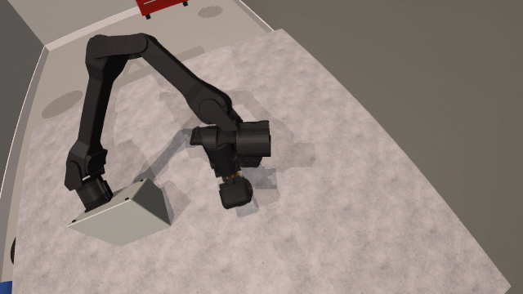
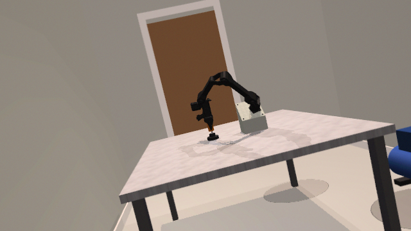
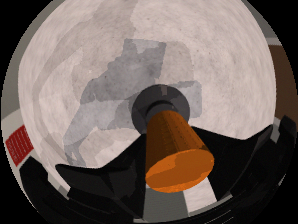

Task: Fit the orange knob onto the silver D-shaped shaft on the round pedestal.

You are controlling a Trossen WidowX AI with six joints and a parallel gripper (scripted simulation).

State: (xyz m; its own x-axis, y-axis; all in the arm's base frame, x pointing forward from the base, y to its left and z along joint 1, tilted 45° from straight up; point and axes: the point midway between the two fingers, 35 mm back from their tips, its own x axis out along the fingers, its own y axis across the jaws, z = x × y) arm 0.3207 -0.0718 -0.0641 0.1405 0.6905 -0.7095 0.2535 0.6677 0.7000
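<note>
The orange knob is 30 mm above my gripper tip. From my gripper tip the other things lie so: black round pedestal 40 mm below.
</note>
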